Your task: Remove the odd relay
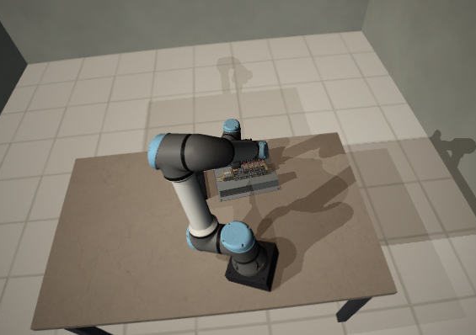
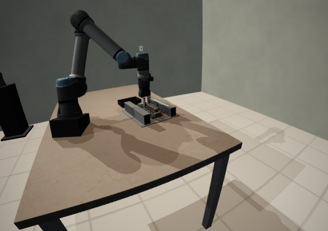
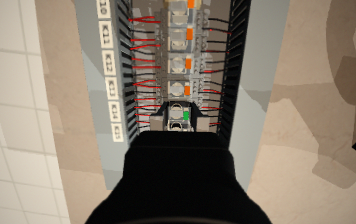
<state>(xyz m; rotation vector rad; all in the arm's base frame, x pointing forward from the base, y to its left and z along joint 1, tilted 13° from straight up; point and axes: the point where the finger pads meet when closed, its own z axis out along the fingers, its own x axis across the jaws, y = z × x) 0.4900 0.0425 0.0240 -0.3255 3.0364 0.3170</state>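
Now: the relay 1 cm below my hand. The rest, counted from my hand: black parts tray: 24 cm to the left, 8 cm behind, 5 cm below; then relay panel: 3 cm below, 2 cm to the right.
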